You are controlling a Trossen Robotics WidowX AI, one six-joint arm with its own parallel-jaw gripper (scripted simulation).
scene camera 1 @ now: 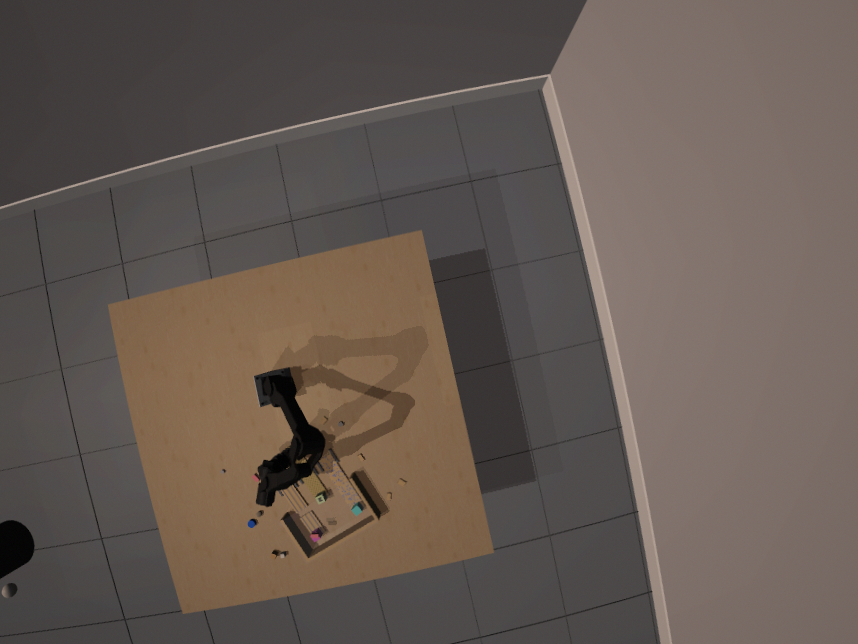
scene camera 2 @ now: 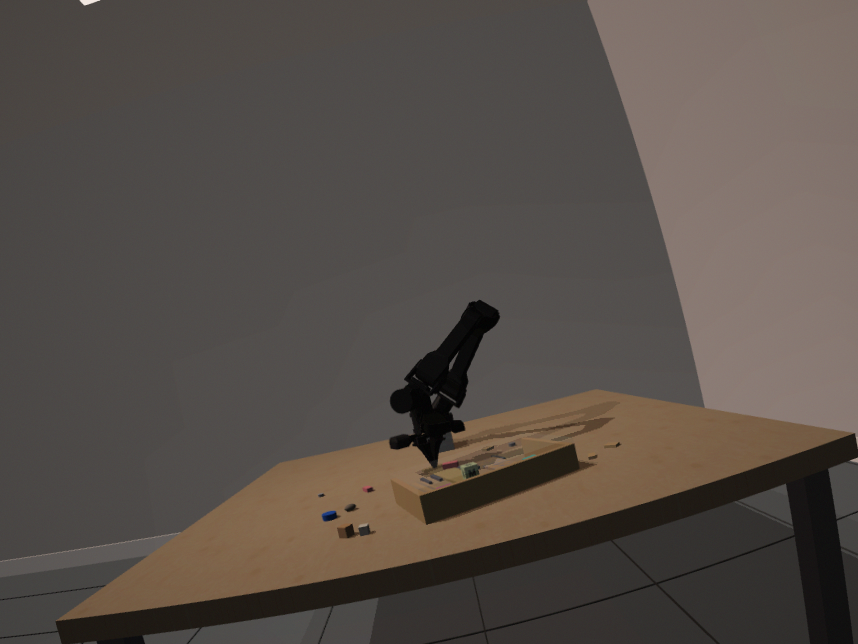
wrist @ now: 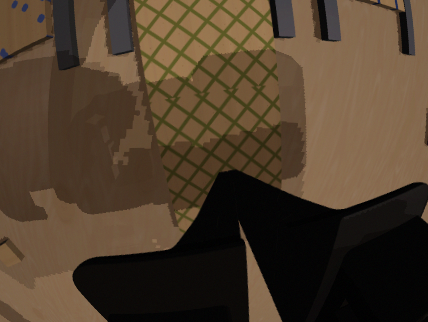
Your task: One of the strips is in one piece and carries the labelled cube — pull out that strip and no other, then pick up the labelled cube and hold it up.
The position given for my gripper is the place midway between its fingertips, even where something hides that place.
In view: my gripper (scene camera 2: pixel 435 467).
My gripper is seen too in the wrist view (wrist: pixel 228 179).
